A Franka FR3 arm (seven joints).
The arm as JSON. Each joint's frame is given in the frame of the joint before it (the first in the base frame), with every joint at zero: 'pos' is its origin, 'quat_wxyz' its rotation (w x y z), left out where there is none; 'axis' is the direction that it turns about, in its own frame. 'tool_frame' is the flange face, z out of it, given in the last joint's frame.
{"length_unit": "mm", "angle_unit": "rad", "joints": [
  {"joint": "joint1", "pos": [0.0, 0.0, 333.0], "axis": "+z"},
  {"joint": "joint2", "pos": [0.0, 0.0, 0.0], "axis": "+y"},
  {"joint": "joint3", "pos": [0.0, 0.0, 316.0], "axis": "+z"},
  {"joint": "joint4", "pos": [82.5, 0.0, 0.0], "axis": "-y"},
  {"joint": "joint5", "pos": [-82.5, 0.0, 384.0], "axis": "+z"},
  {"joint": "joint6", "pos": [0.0, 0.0, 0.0], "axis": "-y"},
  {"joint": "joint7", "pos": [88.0, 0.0, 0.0], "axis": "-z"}
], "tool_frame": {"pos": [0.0, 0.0, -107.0], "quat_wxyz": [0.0, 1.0, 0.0, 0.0]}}
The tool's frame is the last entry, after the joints.
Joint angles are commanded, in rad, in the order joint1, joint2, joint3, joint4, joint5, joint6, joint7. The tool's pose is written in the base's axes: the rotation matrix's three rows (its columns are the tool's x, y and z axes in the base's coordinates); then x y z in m. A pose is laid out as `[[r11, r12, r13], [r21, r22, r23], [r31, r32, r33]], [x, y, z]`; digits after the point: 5 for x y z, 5 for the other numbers.
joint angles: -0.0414, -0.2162, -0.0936, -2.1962, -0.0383, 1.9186, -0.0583
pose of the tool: [[0.99621, -0.05933, -0.06357], [-0.05994, -0.99817, -0.00764], [-0.06300, 0.01142, -0.99795]], [0.47438, -0.06888, 0.46957]
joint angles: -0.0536, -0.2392, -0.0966, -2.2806, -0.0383, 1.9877, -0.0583
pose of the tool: [[0.99587, -0.07179, -0.05564], [-0.07212, -0.99739, -0.00407], [-0.05521, 0.00806, -0.99844]], [0.46142, -0.07358, 0.44685]
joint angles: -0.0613, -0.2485, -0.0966, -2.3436, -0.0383, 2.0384, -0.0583
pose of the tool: [[0.99528, -0.07746, -0.05838], [-0.07768, -0.99698, -0.00151], [-0.05809, 0.00604, -0.99829]], [0.45173, -0.07497, 0.42640]
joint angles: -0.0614, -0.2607, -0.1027, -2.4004, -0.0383, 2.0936, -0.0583
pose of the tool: [[0.99553, -0.08165, -0.04753], [-0.08171, -0.99666, 0.00083], [-0.04744, 0.00306, -0.99887]], [0.44291, -0.07574, 0.41065]
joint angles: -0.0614, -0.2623, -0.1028, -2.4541, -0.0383, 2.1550, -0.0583
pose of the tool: [[0.99606, -0.08004, -0.03813], [-0.08007, -0.99679, 0.00076], [-0.03806, 0.00230, -0.99927]], [0.43595, -0.07385, 0.39246]
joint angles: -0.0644, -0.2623, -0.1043, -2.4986, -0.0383, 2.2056, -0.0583
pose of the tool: [[0.99603, -0.08310, -0.03189], [-0.08310, -0.99654, 0.00141], [-0.03190, 0.00124, -0.99949]], [0.42915, -0.07406, 0.37710]
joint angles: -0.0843, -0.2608, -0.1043, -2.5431, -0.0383, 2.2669, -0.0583
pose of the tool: [[0.99469, -0.10158, -0.01657], [-0.10159, -0.99483, 0.00052], [-0.01654, 0.00117, -0.99986]], [0.42167, -0.08076, 0.36238]
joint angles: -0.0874, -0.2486, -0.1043, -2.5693, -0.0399, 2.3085, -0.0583
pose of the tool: [[0.99461, -0.10281, -0.01359], [-0.10284, -0.99470, -0.00138], [-0.01338, 0.00277, -0.99991]], [0.41838, -0.08106, 0.34960]
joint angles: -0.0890, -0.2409, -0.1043, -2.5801, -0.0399, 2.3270, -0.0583
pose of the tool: [[0.99448, -0.10406, -0.01361], [-0.10409, -0.99457, -0.00164], [-0.01337, 0.00305, -0.99991]], [0.41703, -0.08131, 0.34339]
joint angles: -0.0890, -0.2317, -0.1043, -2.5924, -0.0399, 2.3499, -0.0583
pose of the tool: [[0.99454, -0.10368, -0.01225], [-0.10371, -0.99460, -0.00220], [-0.01196, 0.00346, -0.99992]], [0.41570, -0.08084, 0.33636]
